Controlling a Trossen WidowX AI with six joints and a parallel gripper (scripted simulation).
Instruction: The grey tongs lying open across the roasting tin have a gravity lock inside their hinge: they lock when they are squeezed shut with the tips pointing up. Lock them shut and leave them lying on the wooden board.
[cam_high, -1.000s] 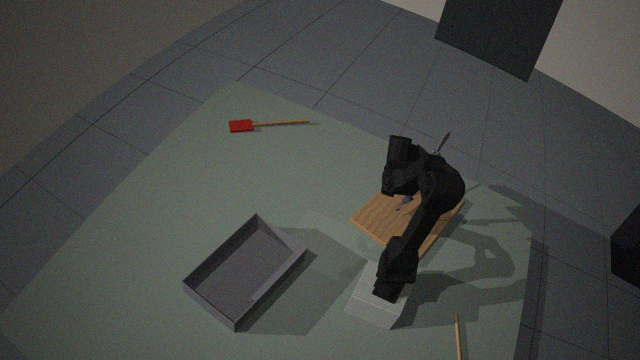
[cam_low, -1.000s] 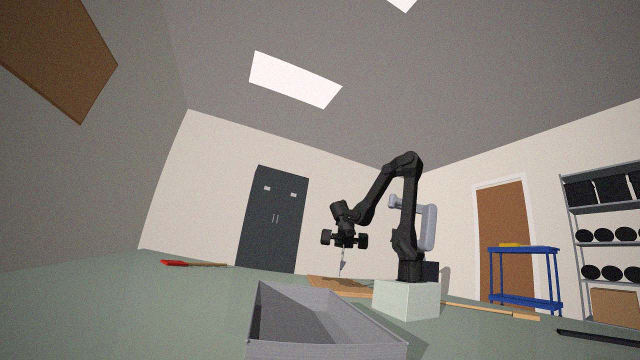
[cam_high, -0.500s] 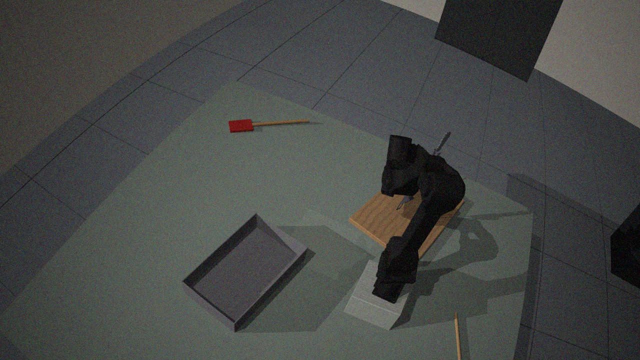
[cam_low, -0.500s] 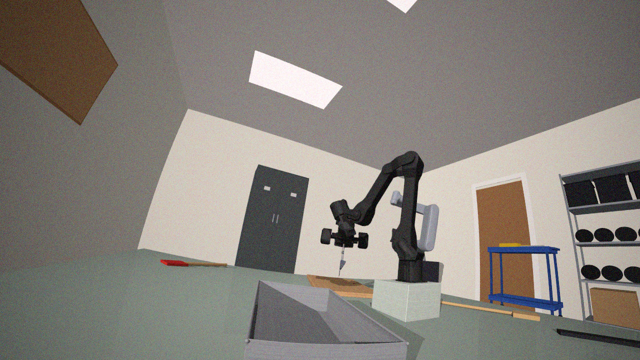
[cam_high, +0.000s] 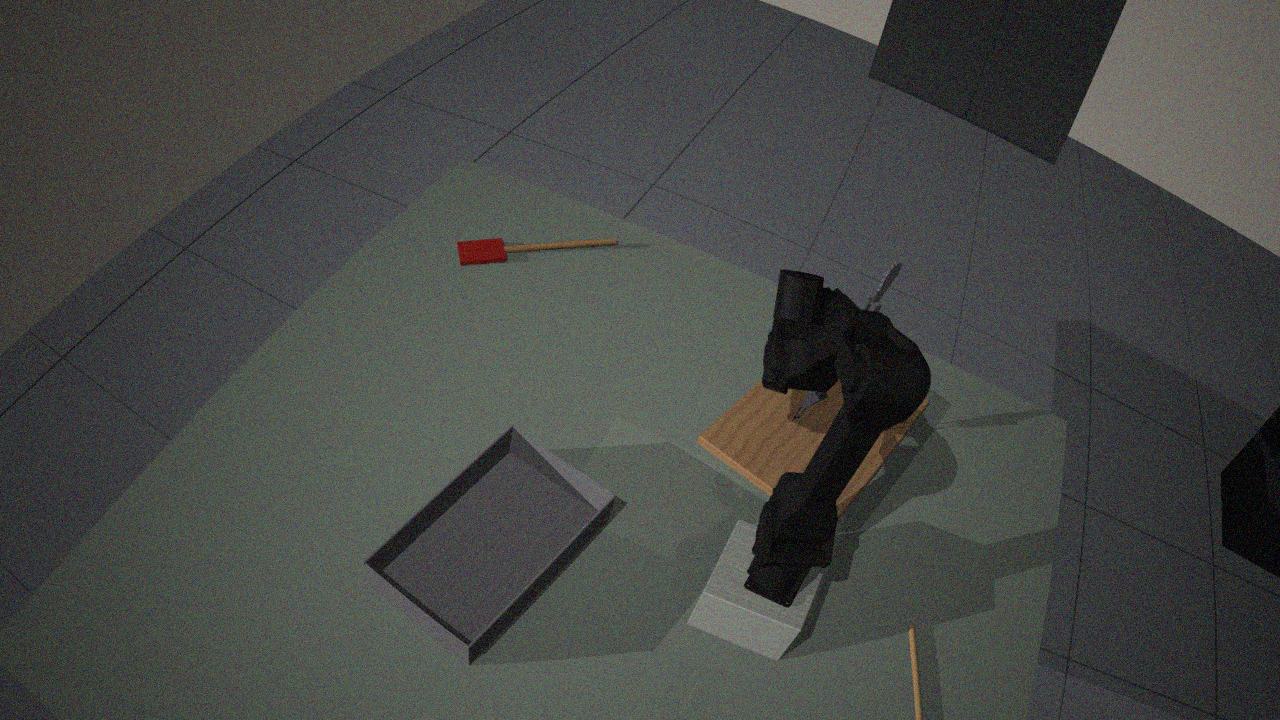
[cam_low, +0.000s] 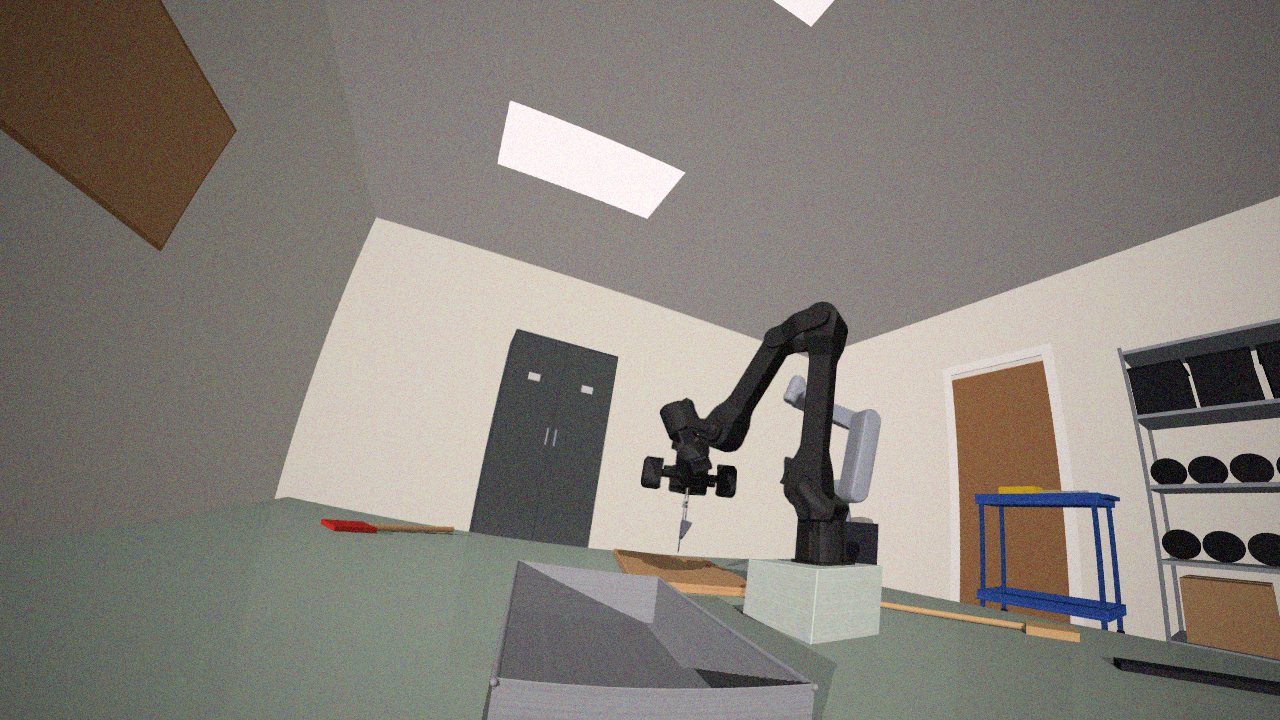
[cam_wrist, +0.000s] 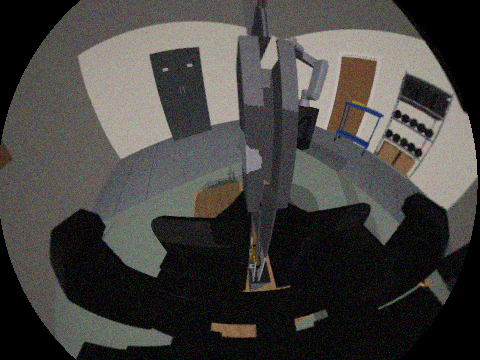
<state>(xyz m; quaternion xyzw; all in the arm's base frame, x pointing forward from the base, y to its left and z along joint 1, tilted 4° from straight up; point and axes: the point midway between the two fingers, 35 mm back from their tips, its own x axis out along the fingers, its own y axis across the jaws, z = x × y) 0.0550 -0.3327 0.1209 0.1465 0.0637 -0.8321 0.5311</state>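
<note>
The wooden board lies 170 mm below my gripper tip. The rest, counted from my gripper tip: red spatula: 590 mm ahead, 170 mm below, 50 mm to the right; grey roasting tin: 480 mm to the left, 290 mm ahead, 150 mm below.
</note>
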